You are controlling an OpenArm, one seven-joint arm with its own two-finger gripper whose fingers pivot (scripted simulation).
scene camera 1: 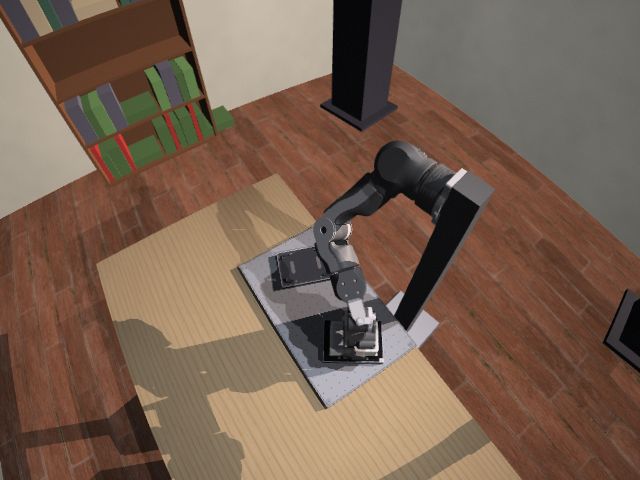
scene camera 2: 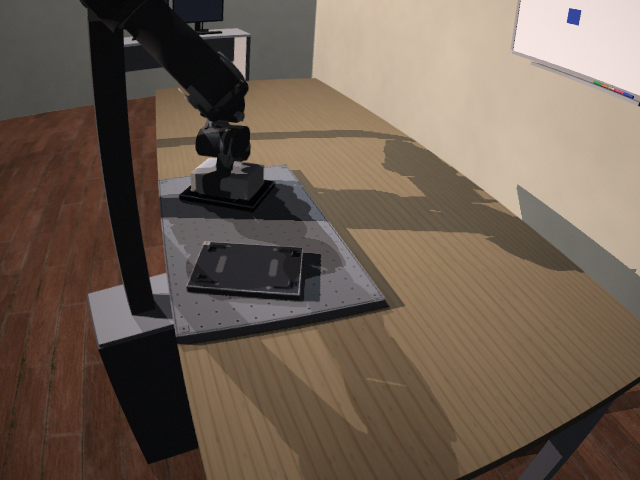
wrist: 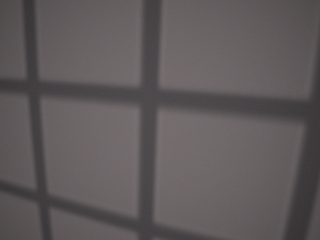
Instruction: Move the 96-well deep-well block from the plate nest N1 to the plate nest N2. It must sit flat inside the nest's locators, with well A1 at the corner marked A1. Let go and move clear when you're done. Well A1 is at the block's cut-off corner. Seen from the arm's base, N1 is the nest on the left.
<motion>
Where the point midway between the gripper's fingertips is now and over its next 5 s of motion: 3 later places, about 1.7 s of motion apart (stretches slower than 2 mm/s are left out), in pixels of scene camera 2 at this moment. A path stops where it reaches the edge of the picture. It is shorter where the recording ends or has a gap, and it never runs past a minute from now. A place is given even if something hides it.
My gripper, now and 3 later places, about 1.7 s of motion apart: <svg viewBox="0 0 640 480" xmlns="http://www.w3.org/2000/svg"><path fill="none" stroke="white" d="M228 186L227 142L232 169L241 201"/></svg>
</motion>
